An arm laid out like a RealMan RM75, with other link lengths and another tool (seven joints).
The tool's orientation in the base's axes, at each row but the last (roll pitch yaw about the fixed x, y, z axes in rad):
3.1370, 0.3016, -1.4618
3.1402, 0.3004, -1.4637
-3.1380, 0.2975, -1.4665
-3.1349, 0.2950, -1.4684
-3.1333, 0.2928, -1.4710
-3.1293, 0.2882, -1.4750
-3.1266, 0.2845, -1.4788
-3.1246, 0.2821, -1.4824
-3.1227, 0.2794, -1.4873
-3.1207, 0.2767, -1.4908
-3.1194, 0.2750, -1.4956
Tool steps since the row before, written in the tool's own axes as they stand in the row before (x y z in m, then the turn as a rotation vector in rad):
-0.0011, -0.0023, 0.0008, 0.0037, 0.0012, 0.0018
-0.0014, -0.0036, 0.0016, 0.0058, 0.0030, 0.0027
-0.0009, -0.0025, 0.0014, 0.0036, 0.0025, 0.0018
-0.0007, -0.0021, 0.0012, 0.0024, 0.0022, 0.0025
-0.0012, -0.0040, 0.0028, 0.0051, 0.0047, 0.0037
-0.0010, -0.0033, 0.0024, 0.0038, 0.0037, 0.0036
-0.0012, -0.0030, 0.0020, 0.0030, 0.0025, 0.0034
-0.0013, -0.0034, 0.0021, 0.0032, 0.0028, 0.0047
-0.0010, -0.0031, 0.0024, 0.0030, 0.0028, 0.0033
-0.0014, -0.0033, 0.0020, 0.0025, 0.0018, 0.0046
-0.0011, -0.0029, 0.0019, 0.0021, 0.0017, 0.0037
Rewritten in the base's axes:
0.0021, 0.0015, -0.0004, -0.0009, -0.0031, -0.0028
0.0034, 0.0022, -0.0011, -0.0025, -0.0050, -0.0043
0.0024, 0.0015, -0.0011, -0.0022, -0.0032, -0.0028
0.0020, 0.0012, -0.0009, -0.0020, -0.0018, -0.0031
0.0038, 0.0023, -0.0023, -0.0043, -0.0043, -0.0051
0.0032, 0.0019, -0.0020, -0.0034, -0.0029, -0.0046
0.0029, 0.0020, -0.0015, -0.0023, -0.0021, -0.0041
0.0033, 0.0021, -0.0016, -0.0026, -0.0020, -0.0055
0.0030, 0.0019, -0.0020, -0.0026, -0.0022, -0.0040
0.0032, 0.0021, -0.0015, -0.0016, -0.0013, -0.0051
0.0028, 0.0018, -0.0015, -0.0015, -0.0011, -0.0042

